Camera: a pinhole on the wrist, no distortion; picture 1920 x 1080 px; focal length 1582.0 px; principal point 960.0 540.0 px. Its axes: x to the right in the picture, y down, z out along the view. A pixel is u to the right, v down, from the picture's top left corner.
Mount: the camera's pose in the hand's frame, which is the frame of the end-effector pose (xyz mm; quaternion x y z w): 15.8 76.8 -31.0 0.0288 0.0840 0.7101 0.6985
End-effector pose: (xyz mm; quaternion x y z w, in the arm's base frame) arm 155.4 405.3 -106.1 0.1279 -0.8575 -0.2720 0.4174
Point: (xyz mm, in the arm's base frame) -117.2 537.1 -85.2
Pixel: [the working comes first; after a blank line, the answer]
In the camera's frame: 16.9 -61.6 297.8

1050.0 212.9
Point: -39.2 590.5 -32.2
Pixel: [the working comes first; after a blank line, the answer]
In the camera's frame: 97.6 -35.9 230.1

1630.7 292.9
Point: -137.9 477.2 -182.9
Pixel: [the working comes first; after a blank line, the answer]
In the camera's frame: -90.8 -30.2 329.0

523.4 394.7
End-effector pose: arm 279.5 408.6 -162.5 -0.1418 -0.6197 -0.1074 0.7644
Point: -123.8 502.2 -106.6
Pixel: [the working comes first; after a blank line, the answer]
In the camera's frame: -163.4 115.9 419.9

344.2 976.7
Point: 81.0 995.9 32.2
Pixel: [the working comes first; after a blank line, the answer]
In the camera's frame: 350.3 -69.3 501.6

outside the picture
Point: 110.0 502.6 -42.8
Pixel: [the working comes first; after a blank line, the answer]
In the camera's frame: -76.2 -26.9 244.6

466.9 366.3
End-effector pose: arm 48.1 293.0 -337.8 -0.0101 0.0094 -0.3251 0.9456
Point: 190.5 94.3 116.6
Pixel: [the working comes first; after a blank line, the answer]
In the camera's frame: -198.9 -131.7 499.8

330.5 123.1
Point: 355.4 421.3 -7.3
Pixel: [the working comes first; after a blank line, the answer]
In the camera's frame: 172.7 -85.0 403.6

1636.7 206.9
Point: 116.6 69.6 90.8
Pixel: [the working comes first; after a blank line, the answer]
In the camera's frame: -259.8 -93.3 460.5

67.4 219.6
